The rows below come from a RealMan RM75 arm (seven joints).
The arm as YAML. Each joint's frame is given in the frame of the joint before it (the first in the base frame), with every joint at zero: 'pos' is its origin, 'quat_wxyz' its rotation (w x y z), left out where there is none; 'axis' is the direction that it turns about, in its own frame. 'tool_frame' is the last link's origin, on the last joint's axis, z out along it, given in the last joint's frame.
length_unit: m
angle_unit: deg
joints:
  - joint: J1
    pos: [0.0, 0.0, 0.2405]
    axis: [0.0, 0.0, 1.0]
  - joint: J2
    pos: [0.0, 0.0, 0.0]
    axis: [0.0, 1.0, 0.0]
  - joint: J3
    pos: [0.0, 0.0, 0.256]
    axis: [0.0, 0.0, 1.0]
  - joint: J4
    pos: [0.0, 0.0, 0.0]
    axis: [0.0, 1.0, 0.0]
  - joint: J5
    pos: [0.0, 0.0, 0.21]
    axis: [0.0, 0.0, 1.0]
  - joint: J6
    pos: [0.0, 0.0, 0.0]
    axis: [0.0, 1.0, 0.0]
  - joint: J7
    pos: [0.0, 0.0, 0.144]
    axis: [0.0, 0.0, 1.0]
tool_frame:
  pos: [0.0, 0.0, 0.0]
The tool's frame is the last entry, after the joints.
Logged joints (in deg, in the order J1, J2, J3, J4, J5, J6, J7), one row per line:
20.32 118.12 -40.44 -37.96 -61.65 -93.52 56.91
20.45 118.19 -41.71 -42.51 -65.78 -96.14 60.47
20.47 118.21 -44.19 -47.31 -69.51 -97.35 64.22
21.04 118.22 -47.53 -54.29 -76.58 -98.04 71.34
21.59 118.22 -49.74 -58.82 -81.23 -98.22 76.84
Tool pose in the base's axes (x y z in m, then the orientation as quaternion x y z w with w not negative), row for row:
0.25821 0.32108 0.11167 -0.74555 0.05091 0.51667 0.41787
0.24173 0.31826 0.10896 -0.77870 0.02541 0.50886 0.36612
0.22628 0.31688 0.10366 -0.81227 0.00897 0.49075 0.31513
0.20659 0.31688 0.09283 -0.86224 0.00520 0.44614 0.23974
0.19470 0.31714 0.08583 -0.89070 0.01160 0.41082 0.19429
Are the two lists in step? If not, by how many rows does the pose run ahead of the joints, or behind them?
They are in step.
